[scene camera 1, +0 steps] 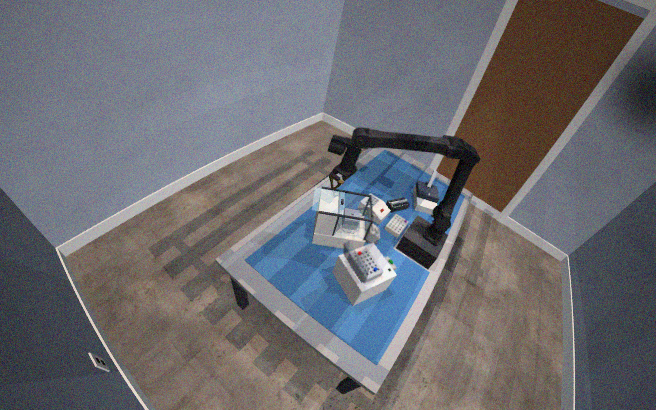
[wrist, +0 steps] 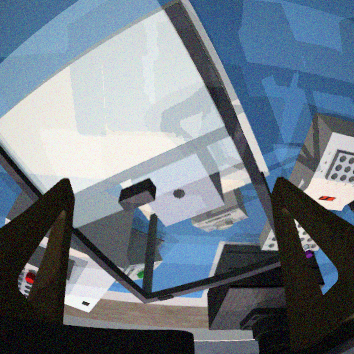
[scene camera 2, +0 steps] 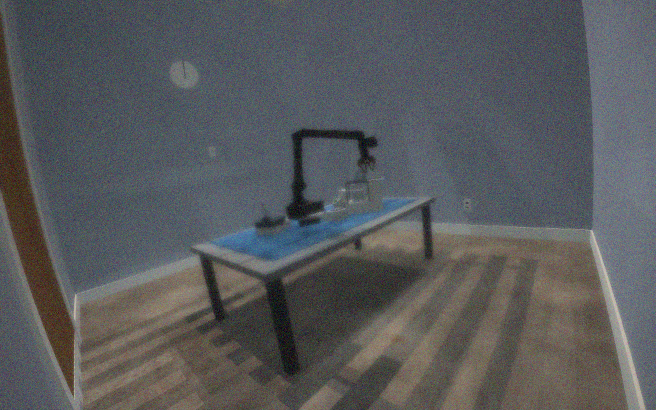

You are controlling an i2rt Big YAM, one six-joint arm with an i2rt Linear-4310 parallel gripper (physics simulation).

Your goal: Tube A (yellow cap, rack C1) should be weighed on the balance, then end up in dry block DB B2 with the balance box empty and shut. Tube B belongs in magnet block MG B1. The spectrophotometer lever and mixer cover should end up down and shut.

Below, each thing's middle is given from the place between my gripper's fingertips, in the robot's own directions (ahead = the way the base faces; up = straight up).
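As for the balance with glass box [scene camera 1: 330,229], my hand is 16 cm above it, 1 cm to the right of it and 6 cm past it.
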